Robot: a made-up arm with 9 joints.
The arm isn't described. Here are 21 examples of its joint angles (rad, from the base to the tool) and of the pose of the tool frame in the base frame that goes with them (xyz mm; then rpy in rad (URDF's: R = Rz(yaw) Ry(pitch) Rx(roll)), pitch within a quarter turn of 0, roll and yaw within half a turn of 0).
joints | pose
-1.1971 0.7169 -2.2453 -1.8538 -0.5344 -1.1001 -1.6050 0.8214 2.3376 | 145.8 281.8 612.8 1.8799 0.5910 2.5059
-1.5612 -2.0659 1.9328 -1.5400 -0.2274 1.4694 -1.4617 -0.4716 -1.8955 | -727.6 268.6 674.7 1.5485 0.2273 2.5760
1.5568 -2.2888 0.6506 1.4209 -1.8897 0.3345 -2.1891 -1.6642 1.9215 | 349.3 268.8 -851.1 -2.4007 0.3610 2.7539
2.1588 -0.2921 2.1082 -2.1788 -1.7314 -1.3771 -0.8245 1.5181 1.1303 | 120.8 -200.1 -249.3 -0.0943 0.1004 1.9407
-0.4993 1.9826 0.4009 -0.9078 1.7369 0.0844 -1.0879 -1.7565 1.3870 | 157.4 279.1 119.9 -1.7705 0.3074 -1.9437
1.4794 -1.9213 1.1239 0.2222 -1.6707 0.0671 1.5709 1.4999 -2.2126 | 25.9 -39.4 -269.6 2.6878 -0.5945 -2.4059
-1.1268 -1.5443 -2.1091 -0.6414 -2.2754 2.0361 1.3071 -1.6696 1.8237 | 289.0 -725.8 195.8 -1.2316 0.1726 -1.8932
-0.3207 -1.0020 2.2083 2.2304 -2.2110 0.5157 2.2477 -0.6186 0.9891 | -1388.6 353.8 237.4 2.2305 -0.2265 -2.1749
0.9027 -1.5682 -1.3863 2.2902 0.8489 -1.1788 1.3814 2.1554 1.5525 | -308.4 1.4 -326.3 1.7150 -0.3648 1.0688
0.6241 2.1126 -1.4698 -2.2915 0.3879 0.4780 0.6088 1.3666 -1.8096 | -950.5 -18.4 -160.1 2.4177 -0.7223 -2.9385
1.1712 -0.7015 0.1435 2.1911 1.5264 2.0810 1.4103 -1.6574 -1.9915 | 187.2 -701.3 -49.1 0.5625 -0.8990 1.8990
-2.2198 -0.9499 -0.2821 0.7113 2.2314 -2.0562 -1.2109 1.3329 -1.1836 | -9.1 33.5 618.5 0.1896 0.2608 -2.4388
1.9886 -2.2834 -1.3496 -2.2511 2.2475 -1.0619 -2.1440 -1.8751 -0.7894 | 217.4 -718.4 -255.6 -1.3945 -0.9070 -1.6449
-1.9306 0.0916 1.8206 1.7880 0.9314 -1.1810 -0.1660 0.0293 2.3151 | 141.3 -311.5 624.4 -0.2394 1.1060 -0.7853
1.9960 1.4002 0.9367 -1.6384 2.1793 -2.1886 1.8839 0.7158 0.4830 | -6.3 -246.4 -1200.6 -2.8665 -0.0143 0.4556
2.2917 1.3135 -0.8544 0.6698 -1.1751 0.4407 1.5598 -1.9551 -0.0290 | -258.9 -65.4 130.0 0.7912 -0.9831 0.8702
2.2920 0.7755 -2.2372 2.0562 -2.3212 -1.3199 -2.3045 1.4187 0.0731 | 53.5 -140.6 -414.1 -0.0736 0.7254 2.8338
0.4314 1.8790 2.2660 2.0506 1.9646 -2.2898 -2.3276 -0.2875 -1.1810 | -700.0 35.6 679.1 0.9185 -1.0961 1.0187
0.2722 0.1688 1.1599 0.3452 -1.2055 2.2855 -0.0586 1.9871 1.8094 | -869.7 -519.0 -185.5 2.3278 0.6119 2.8283
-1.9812 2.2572 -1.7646 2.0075 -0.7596 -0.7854 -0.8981 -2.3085 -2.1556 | 332.6 163.0 407.0 -1.6743 -0.8972 1.2951
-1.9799 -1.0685 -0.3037 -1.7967 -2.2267 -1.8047 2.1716 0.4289 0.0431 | -546.4 -623.2 411.9 1.7932 0.7333 -1.6754
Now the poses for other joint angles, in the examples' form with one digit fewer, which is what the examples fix.
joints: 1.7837 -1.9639 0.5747 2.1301 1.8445 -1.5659 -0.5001 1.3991 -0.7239
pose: -102 133 -328 -2.500 0.508 1.166
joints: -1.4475 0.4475 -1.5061 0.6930 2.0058 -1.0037 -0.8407 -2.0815 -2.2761
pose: -588 -106 49 -2.186 -0.388 -2.798
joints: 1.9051 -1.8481 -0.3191 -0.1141 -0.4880 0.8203 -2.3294 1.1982 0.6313
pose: 818 -219 20 -0.802 0.853 -0.869
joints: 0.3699 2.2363 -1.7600 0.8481 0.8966 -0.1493 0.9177 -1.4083 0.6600
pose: 6 18 125 3.064 -0.266 2.074
